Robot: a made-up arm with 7 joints. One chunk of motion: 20 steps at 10 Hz.
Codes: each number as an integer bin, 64 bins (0 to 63) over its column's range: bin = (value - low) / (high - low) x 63, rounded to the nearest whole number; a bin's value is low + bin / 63 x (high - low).
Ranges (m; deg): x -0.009..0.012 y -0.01..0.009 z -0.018..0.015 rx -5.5..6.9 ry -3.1..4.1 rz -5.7..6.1
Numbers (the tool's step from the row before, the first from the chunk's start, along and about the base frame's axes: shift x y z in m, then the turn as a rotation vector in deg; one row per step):
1: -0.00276 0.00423 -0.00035 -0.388 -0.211 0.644
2: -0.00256 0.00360 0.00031 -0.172 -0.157 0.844
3: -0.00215 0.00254 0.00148 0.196 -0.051 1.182
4: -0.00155 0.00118 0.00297 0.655 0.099 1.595
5: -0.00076 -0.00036 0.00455 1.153 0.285 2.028
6: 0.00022 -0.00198 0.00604 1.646 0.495 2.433
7: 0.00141 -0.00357 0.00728 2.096 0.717 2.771
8: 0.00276 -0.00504 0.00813 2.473 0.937 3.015
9: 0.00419 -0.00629 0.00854 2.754 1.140 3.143
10: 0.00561 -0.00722 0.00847 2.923 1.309 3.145
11: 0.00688 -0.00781 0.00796 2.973 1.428 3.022
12: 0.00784 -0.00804 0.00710 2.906 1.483 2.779
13: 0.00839 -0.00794 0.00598 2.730 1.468 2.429
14: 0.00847 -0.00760 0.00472 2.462 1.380 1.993
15: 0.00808 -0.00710 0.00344 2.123 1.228 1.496
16: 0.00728 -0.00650 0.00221 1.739 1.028 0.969
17: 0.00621 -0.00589 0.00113 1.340 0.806 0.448
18: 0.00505 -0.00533 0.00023 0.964 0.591 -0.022
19: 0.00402 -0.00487 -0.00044 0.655 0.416 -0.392
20: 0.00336 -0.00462 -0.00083 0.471 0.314 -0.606
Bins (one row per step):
1: 19 47 34 26 25 34
2: 19 45 35 27 26 35
3: 21 42 37 29 27 37
4: 22 37 40 31 28 39
5: 25 32 43 34 30 41
6: 28 27 46 36 31 43
7: 31 21 48 39 33 45
8: 35 16 50 41 35 47
9: 40 12 51 42 37 47
10: 44 9 51 43 39 47
11: 48 7 50 43 40 47
12: 51 6 48 43 40 45
13: 52 7 46 42 40 43
14: 52 8 43 40 39 41
15: 51 10 41 39 38 38
16: 49 12 39 37 36 36
17: 46 14 37 35 34 33
18: 42 15 35 33 32 30
19: 39 17 34 31 31 28
20: 37 18 33 30 30 27

